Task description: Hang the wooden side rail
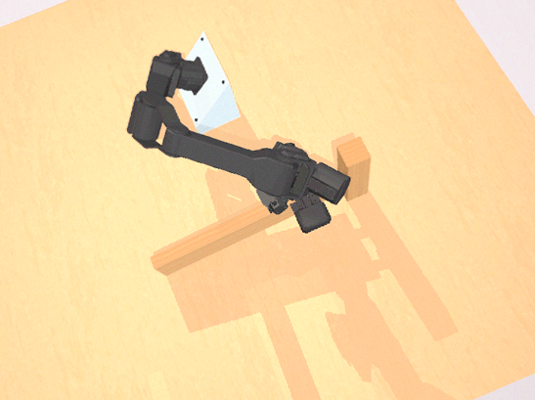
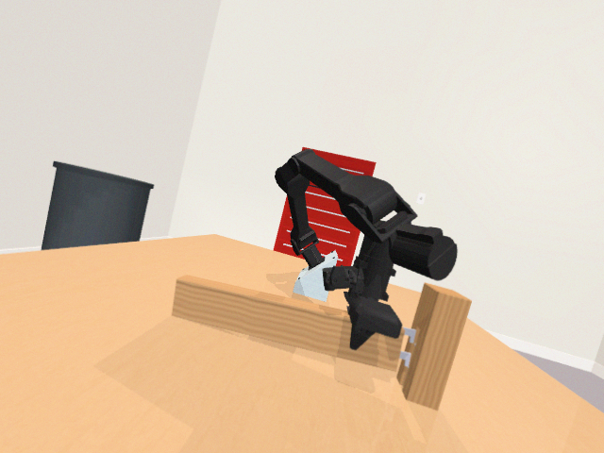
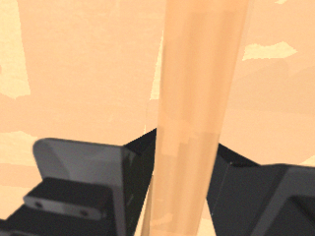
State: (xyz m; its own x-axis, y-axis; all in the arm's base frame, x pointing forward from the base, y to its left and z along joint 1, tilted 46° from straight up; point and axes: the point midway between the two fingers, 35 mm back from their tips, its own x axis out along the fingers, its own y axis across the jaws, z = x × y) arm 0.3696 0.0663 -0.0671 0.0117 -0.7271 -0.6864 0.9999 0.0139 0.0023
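Right now my gripper tip is 120 mm to the right of the headboard post and 40 mm below it.
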